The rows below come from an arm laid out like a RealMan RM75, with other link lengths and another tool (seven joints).
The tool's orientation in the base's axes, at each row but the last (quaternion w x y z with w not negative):
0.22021 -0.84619 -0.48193 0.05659
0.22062 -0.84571 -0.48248 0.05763
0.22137 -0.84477 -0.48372 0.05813
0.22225 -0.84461 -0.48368 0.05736
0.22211 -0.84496 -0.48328 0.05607
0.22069 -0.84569 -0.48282 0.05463
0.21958 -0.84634 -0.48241 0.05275
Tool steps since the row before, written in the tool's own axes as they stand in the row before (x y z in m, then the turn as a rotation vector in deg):
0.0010 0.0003 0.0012 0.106 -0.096 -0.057
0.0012 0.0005 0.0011 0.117 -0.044 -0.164
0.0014 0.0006 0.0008 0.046 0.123 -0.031
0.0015 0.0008 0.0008 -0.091 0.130 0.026
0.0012 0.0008 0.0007 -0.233 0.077 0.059
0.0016 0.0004 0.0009 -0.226 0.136 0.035
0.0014 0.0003 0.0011 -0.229 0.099 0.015
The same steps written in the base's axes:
0.0004 0.0011 -0.0011 -0.002 0.113 0.104
0.0007 0.0011 -0.0011 0.078 0.066 0.179
0.0010 0.0012 -0.0008 0.131 -0.024 -0.020
0.0012 0.0012 -0.0009 0.047 -0.125 -0.090
0.0010 0.0009 -0.0008 -0.080 -0.211 -0.114
0.0009 0.0015 -0.0008 -0.022 -0.238 -0.117
0.0006 0.0014 -0.0009 -0.047 -0.231 -0.083

